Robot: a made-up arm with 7 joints. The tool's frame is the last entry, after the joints.
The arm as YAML. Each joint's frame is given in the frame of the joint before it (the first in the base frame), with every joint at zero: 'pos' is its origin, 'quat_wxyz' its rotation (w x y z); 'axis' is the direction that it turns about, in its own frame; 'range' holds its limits. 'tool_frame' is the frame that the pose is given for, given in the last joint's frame.
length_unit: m
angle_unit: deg
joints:
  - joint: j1
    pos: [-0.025, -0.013, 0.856]
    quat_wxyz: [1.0, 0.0, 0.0, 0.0]
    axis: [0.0, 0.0, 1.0]
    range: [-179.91, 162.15]
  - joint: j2
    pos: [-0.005, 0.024, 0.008]
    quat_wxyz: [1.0, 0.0, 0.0, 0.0]
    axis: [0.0, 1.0, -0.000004]
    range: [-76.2, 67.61]
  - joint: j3
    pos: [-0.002, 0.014, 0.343]
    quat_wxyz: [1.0, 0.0, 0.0, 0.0]
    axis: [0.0, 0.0, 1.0]
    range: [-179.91, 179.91]
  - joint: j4
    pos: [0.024, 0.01, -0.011]
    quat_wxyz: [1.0, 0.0, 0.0, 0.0]
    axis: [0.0, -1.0, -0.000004]
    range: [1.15, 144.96]
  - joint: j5
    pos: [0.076, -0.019, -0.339]
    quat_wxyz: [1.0, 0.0, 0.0, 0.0]
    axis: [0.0, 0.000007, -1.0]
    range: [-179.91, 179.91]
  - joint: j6
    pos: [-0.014, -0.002, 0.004]
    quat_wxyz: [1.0, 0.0, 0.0, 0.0]
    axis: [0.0, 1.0, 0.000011]
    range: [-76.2, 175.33]
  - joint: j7
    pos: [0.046, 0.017, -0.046]
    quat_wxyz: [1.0, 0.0, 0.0, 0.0]
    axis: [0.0, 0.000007, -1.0]
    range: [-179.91, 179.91]
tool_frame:
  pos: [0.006, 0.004, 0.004]
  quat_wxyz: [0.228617, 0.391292, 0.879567, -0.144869]
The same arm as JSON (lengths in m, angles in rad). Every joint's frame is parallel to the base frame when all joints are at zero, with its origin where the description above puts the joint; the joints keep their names.
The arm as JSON. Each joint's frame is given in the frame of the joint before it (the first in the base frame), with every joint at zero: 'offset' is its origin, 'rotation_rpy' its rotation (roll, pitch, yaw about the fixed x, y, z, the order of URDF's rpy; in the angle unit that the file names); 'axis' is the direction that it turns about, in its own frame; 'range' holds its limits. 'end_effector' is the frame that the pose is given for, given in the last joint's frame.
{"length_unit": "m", "angle_unit": "rad", "chain": [
  {"id": "j1", "offset": [-0.025, -0.013, 0.856], "rotation_rpy": [0.0, 0.0, 0.0], "axis": "+z", "range": [-3.14, 2.8301]},
  {"id": "j2", "offset": [-0.005, 0.024, 0.008], "rotation_rpy": [0.0, 0.0, 0.0], "axis": "+y", "range": [-1.3299, 1.18]},
  {"id": "j3", "offset": [-0.002, 0.014, 0.343], "rotation_rpy": [0.0, 0.0, 0.0], "axis": "+z", "range": [-3.14, 3.14]},
  {"id": "j4", "offset": [0.024, 0.01, -0.011], "rotation_rpy": [0.0, 0.0, 0.0], "axis": "-y", "range": [0.0201, 2.53]},
  {"id": "j5", "offset": [0.076, -0.019, -0.339], "rotation_rpy": [0.0, 0.0, 0.0], "axis": "-z", "range": [-3.14, 3.14]},
  {"id": "j6", "offset": [-0.014, -0.002, 0.004], "rotation_rpy": [0.0, 0.0, 0.0], "axis": "+y", "range": [-1.3299, 3.0601]},
  {"id": "j7", "offset": [0.046, 0.017, -0.046], "rotation_rpy": [0.0, 0.0, 0.0], "axis": "-z", "range": [-3.14, 3.14]}
], "end_effector": {"offset": [0.006, 0.004, 0.004], "rotation_rpy": [-3.0529, 0.5416, 2.3291]}}

